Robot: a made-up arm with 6 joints.
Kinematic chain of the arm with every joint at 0, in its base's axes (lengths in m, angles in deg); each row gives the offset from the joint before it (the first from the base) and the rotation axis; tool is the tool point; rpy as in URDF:
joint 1: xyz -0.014 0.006 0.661 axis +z
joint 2: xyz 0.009 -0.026 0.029 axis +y
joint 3: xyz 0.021 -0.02 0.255 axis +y
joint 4: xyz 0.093 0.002 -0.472 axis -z
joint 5: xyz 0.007 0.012 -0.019 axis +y
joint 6: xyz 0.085 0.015 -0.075 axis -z
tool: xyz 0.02 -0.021 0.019 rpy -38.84 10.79 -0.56
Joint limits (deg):
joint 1: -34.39..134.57
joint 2: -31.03..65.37
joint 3: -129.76..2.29
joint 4: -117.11..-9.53
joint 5: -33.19..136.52
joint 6: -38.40..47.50
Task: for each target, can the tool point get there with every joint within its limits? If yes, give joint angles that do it. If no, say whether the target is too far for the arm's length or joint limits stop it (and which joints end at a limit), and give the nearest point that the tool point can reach.
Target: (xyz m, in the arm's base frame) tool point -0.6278 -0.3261 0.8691
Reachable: no: joint limits stop it (at a limit: joint 2, joint 3, joint 6) | nearest point -0.2580 -0.1260 0.5725 | short by 0.515 m
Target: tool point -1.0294 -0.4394 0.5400
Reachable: no: too far | nearest point -0.2895 -0.1148 0.5041 | short by 0.809 m
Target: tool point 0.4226 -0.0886 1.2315
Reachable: yes | joints 4.54 -17.00 -97.58 -74.48 117.90 16.54
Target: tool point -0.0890 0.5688 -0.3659
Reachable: no: too far | nearest point -0.0692 0.4202 0.1731 | short by 0.559 m
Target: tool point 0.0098 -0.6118 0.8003
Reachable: no: joint limits stop it (at a limit: joint 1, joint 2, joint 5, joint 6) | nearest point 0.2384 -0.3610 0.7885 | short by 0.340 m
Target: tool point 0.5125 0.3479 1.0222
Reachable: yes | joints 36.80 -3.21 -85.83 -39.13 66.91 0.54
